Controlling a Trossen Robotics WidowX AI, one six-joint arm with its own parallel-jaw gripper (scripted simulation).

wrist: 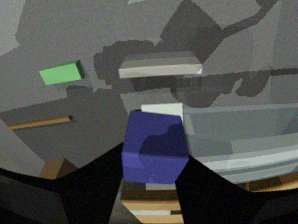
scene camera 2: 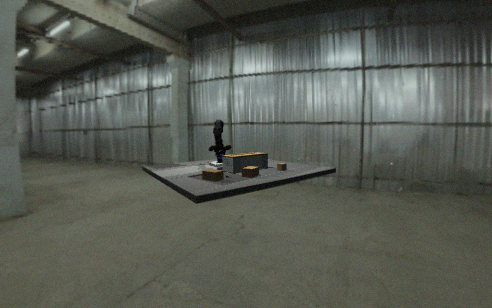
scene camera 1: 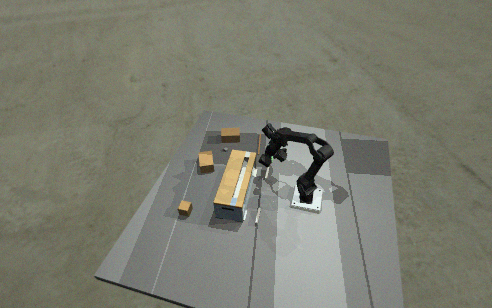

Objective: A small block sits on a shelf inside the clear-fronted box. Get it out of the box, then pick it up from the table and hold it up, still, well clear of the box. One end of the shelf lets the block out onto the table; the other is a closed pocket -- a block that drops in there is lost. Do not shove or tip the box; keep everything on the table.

Labels:
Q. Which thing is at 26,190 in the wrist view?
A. My gripper.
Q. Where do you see a blue block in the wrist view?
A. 154,151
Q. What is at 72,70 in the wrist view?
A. A green patch.

